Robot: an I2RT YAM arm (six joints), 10 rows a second.
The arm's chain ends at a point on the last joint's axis. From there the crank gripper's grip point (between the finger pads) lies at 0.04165 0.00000 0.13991 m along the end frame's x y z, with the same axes.
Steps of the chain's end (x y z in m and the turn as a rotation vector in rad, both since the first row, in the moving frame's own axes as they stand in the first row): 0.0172 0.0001 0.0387 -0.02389 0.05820 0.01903; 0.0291 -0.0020 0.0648 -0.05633 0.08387 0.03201; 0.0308 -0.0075 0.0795 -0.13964 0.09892 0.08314; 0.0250 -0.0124 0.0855 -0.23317 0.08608 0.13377; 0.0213 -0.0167 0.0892 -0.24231 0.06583 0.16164; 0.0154 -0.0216 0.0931 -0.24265 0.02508 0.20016; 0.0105 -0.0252 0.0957 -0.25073 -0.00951 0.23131; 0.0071 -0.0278 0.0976 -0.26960 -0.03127 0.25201; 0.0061 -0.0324 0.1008 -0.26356 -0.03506 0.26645; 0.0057 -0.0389 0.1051 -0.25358 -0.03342 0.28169
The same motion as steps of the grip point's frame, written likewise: 0.0252 0.0043 0.0360 -0.02389 0.05820 0.01903; 0.0405 0.0073 0.0606 -0.05633 0.08387 0.03201; 0.0434 0.0156 0.0731 -0.13964 0.09892 0.08314; 0.0342 0.0257 0.0770 -0.23317 0.08608 0.13377; 0.0270 0.0237 0.0813 -0.24231 0.06583 0.16164; 0.0146 0.0202 0.0869 -0.24265 0.02508 0.20016; 0.0041 0.0185 0.0905 -0.25073 -0.00951 0.23131; -0.0032 0.0189 0.0924 -0.26960 -0.03127 0.25201; -0.0050 0.0140 0.0959 -0.26356 -0.03506 0.26645; -0.0055 0.0067 0.1005 -0.25358 -0.03342 0.28169
